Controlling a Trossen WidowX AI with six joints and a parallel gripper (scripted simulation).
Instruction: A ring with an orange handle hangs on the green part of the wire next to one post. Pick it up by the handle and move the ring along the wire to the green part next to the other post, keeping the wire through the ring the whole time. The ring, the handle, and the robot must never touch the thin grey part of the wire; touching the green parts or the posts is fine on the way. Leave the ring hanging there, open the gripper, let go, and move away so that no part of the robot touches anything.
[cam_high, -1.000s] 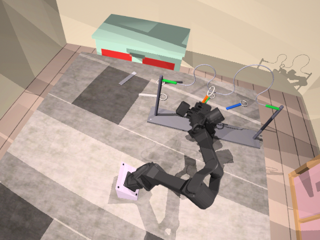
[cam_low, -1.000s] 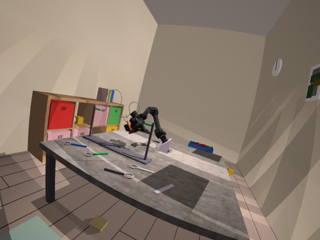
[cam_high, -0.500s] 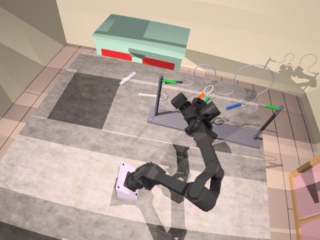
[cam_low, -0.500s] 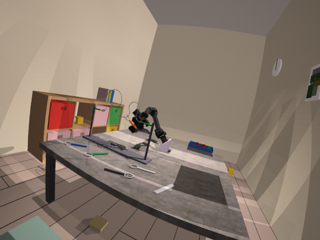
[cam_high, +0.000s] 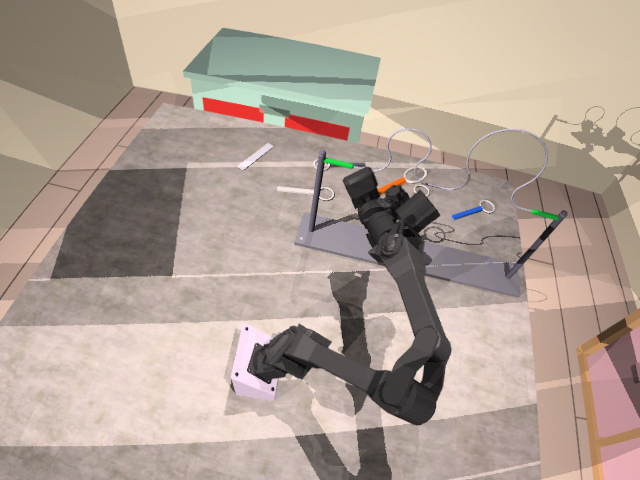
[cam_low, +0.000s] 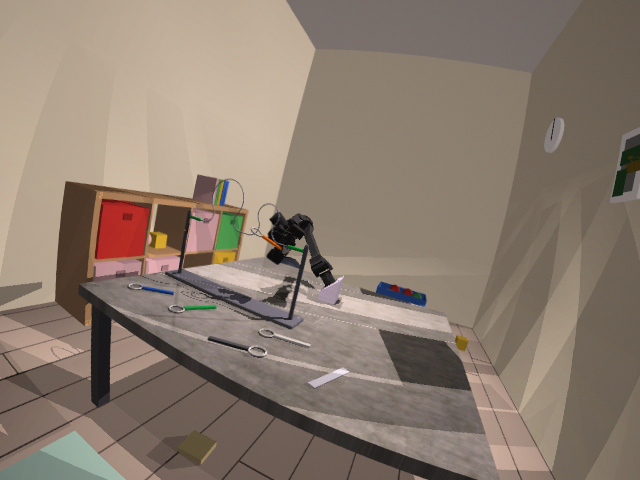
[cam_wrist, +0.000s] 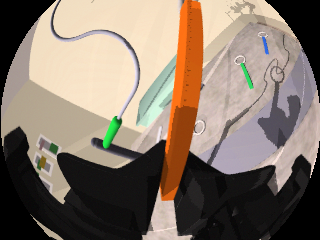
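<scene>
My gripper tip is 8 cm to the left of the ring with orange handle, 4 cm below it and 1 cm short of it. Round my gripper tip: flat white strip: 33 cm to the left, 29 cm ahead, 23 cm below.
</scene>
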